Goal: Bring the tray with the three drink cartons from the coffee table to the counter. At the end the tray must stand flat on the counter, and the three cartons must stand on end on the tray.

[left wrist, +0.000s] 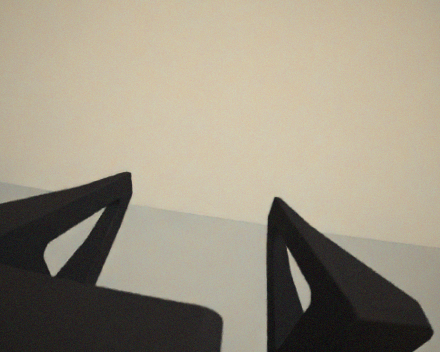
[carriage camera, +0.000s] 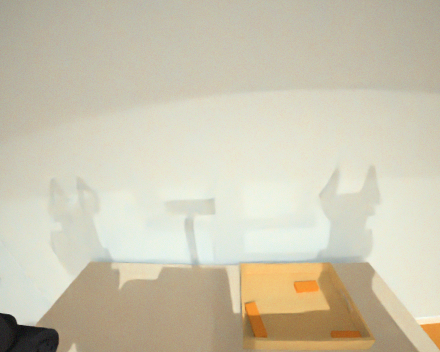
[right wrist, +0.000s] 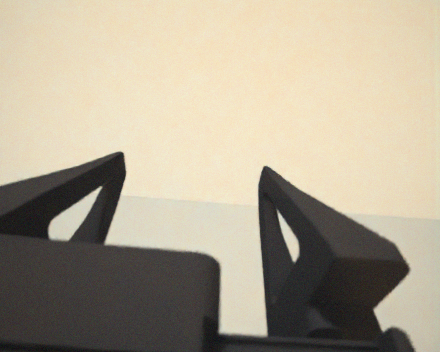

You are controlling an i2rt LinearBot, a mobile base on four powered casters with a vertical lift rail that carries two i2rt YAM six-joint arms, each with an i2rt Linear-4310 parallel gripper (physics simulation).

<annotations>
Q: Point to a counter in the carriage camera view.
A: At 107,299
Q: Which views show the right gripper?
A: The right wrist view only.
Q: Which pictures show the tan tray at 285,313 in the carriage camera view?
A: The carriage camera view only.
</annotations>
